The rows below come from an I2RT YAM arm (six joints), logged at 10 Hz.
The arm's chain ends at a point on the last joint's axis. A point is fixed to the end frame.
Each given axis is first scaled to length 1.
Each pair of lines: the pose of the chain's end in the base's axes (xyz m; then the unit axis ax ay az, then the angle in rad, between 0 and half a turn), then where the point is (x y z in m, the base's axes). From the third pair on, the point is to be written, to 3 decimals.
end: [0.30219, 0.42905, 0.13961, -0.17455, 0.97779, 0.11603, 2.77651]
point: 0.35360 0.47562 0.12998
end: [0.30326, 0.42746, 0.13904, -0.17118, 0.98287, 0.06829, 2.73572]
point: 0.35657 0.47163 0.12845
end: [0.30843, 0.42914, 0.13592, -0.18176, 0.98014, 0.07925, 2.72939]
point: 0.361 0.475 0.126
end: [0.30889, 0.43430, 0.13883, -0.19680, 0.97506, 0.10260, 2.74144]
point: 0.359 0.482 0.130
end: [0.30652, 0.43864, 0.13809, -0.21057, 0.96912, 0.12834, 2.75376]
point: 0.355 0.489 0.131
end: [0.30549, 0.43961, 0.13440, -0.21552, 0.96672, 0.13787, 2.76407]
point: 0.353 0.491 0.127
